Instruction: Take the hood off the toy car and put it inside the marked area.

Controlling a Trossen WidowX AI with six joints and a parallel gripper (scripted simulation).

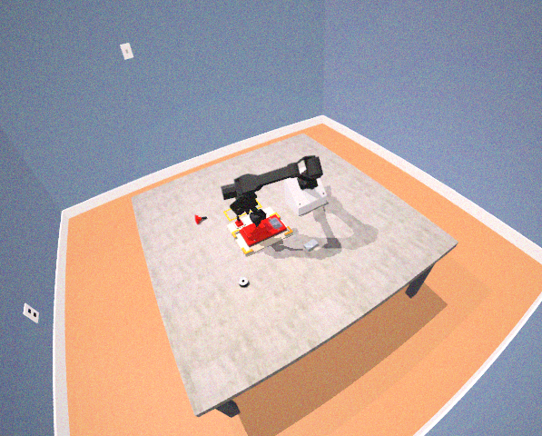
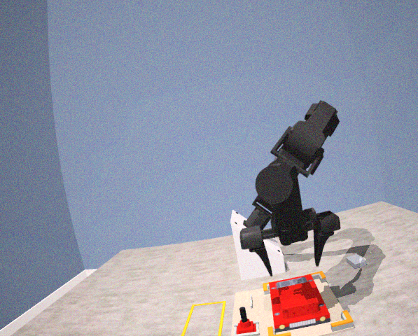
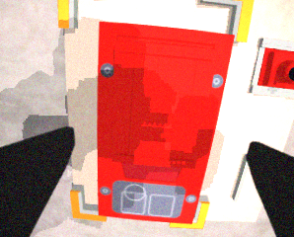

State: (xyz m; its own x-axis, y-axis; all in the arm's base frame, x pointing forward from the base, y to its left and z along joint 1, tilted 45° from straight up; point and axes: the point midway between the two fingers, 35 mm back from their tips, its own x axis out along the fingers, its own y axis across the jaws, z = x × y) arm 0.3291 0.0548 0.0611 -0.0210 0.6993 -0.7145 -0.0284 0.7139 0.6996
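The red hood is 70 mm below my gripper tip. Round my gripper tip: black-and-white wheel 210 mm to the left, 150 mm ahead, 100 mm below.
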